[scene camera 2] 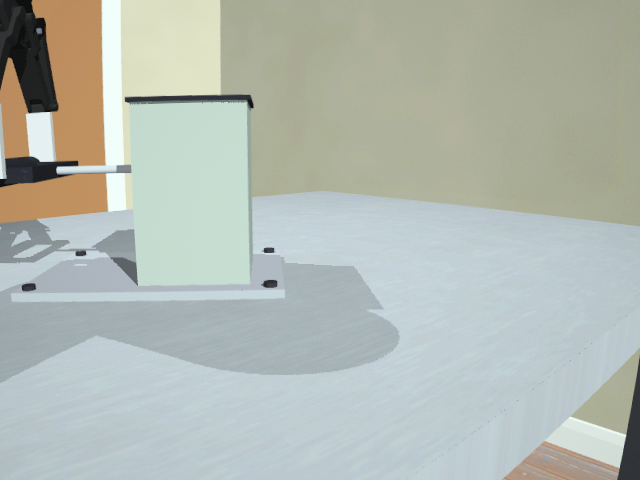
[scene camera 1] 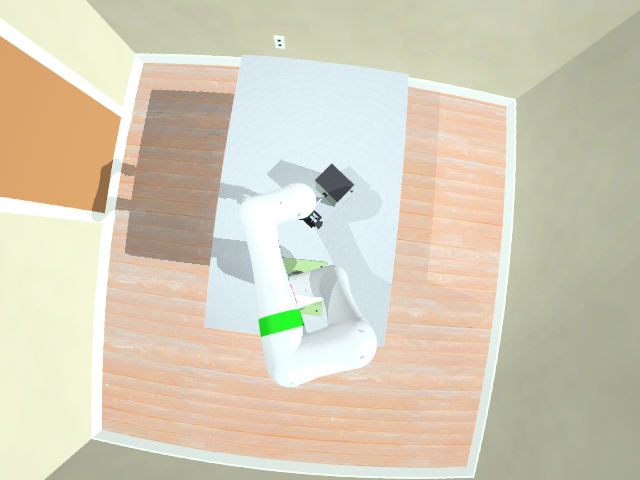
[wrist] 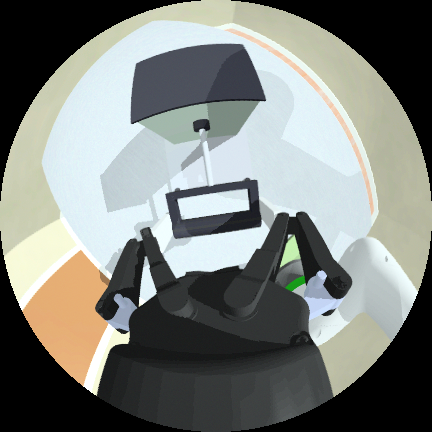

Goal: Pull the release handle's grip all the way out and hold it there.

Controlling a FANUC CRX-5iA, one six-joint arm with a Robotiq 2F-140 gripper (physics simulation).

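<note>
The release handle's dark grip (scene camera 2: 31,174) (wrist: 217,228) is a rectangular frame on a thin white rod (scene camera 2: 93,169) (wrist: 206,162). The rod runs from a dark collar (wrist: 201,125) on the side of a pale green housing (scene camera 2: 191,191) (wrist: 200,120) with a dark lid (scene camera 1: 333,180) (wrist: 192,77). The grip stands well out from the housing, with a long stretch of rod showing. My gripper (scene camera 1: 314,220) (scene camera 2: 22,169) (wrist: 214,212) is shut on the grip, with a pale fingertip at each end of it. The fingertips partly show in the wrist view.
The housing stands on a bolted base plate (scene camera 2: 196,295) on the pale table (scene camera 1: 315,103) (scene camera 2: 361,413). The white arm (scene camera 1: 268,258) reaches over the table from its near side. Green plates (scene camera 1: 310,265) lie by the arm's base.
</note>
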